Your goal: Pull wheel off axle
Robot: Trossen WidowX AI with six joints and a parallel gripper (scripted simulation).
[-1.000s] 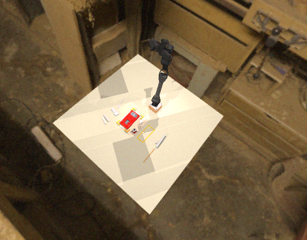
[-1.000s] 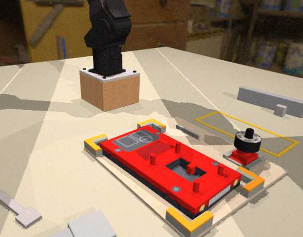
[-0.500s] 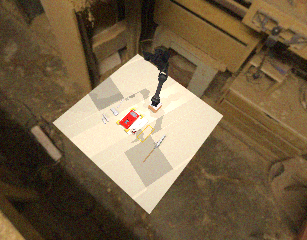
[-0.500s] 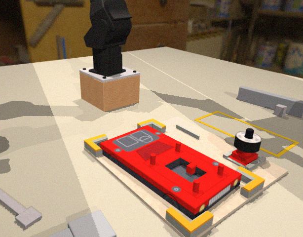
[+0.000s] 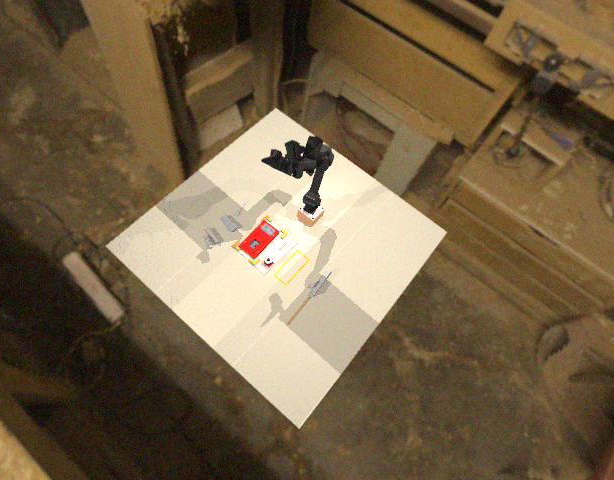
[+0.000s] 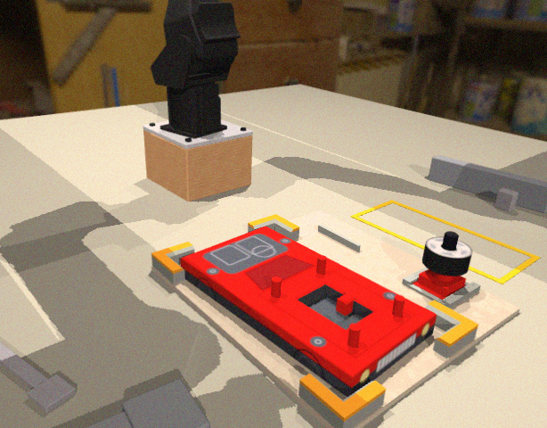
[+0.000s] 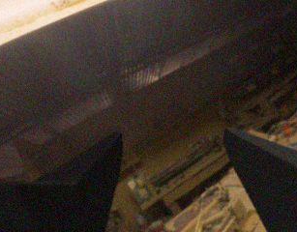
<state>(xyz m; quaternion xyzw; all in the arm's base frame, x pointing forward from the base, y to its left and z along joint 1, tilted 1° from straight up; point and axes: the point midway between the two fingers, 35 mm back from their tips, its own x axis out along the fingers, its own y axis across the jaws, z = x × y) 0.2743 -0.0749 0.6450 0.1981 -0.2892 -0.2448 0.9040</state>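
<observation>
The wheel lies 70 mm ahead of my gripper tip, 60 mm to the left of it and 700 mm below it. Also, from my gripper tip: black axle 70 mm ahead, 60 mm to the left, 700 mm below.
</observation>
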